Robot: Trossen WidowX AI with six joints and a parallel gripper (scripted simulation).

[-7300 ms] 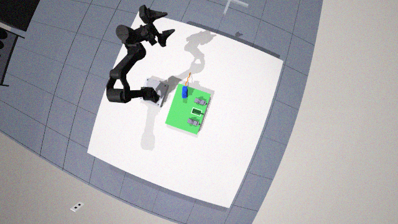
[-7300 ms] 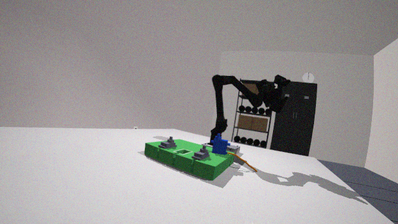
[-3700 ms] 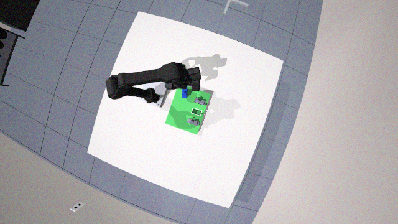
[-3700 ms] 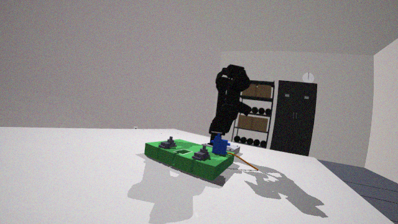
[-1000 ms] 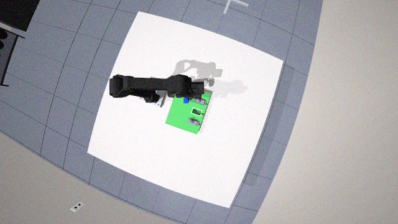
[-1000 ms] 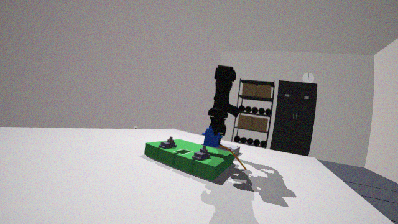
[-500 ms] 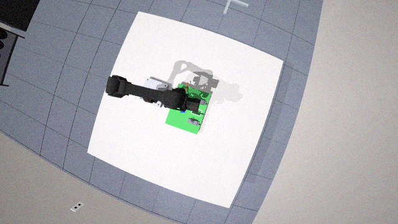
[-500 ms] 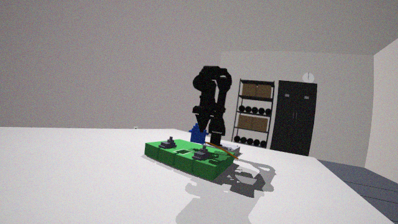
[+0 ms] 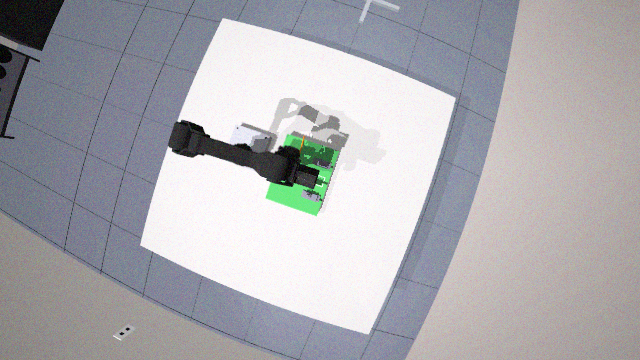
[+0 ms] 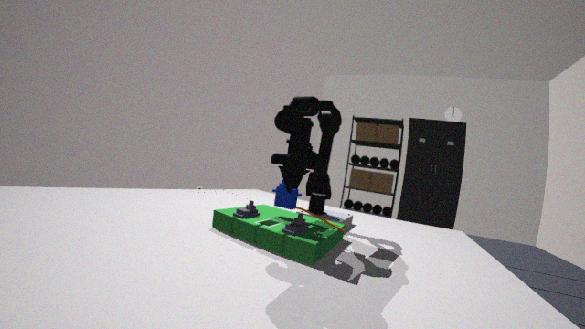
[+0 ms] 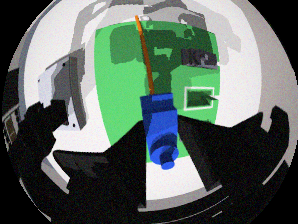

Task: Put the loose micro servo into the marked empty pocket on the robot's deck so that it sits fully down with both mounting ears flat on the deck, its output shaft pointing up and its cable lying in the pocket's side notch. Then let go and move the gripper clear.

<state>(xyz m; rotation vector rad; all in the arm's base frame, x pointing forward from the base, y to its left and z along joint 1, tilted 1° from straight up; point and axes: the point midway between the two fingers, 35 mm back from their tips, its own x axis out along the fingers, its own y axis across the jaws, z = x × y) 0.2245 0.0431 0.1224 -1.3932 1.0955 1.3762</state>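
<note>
Right now my gripper tip is 10 cm above the green deck and 1 cm past it.
</note>
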